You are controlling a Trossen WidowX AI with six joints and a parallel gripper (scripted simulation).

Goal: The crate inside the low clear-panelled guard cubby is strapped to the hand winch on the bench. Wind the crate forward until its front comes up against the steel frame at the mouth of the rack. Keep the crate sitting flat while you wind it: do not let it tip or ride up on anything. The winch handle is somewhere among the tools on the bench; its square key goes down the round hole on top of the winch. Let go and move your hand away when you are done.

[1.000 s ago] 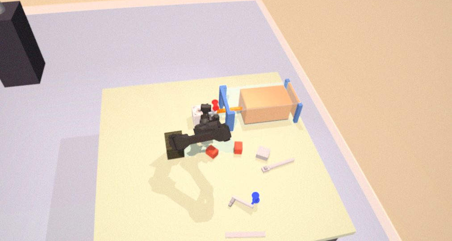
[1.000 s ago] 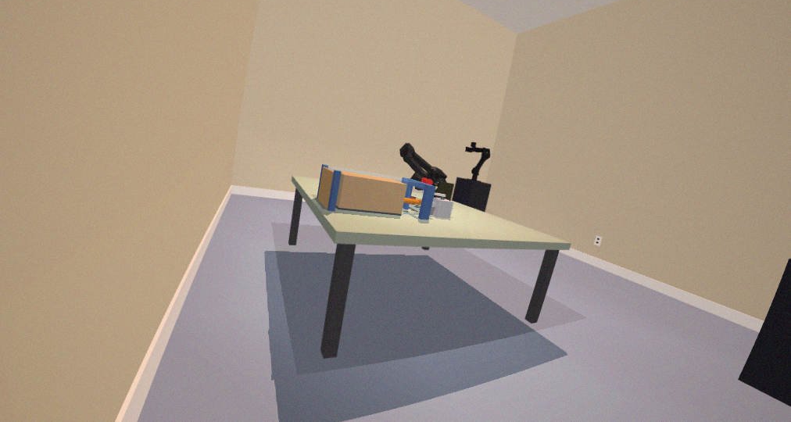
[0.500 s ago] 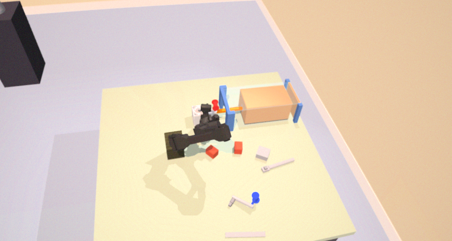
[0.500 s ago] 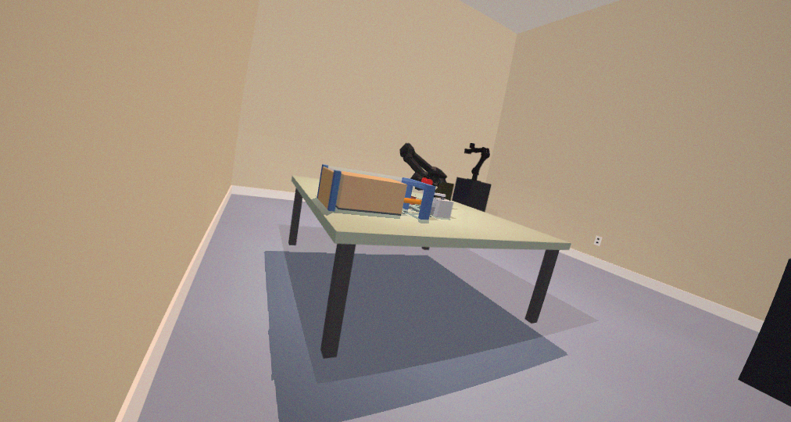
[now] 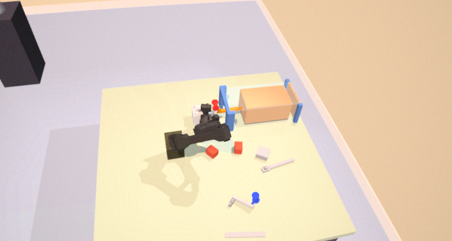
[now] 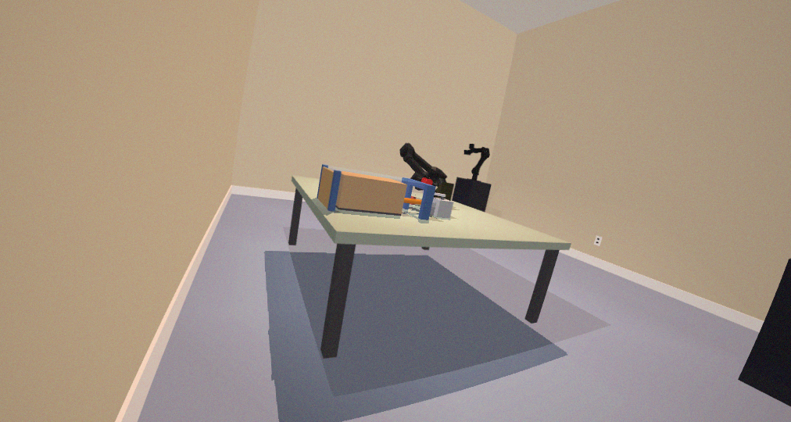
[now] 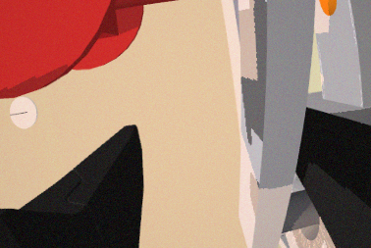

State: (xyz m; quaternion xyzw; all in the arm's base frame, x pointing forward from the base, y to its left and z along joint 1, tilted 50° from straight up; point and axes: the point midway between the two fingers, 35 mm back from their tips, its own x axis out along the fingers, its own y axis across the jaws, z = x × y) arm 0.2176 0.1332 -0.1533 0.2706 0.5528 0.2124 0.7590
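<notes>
Now: gripper tip 10 mm short of the red-knobbed handle, 10 mm to the left of it and 10 mm above it. Also, from my gripper tip: winch: 60 mm behind, 100 mm below; red spool grip: 40 mm ahead, 30 mm to the right, 20 mm above; blue steel frame: 110 mm ahead, 10 mm to the left, 20 mm below.
</notes>
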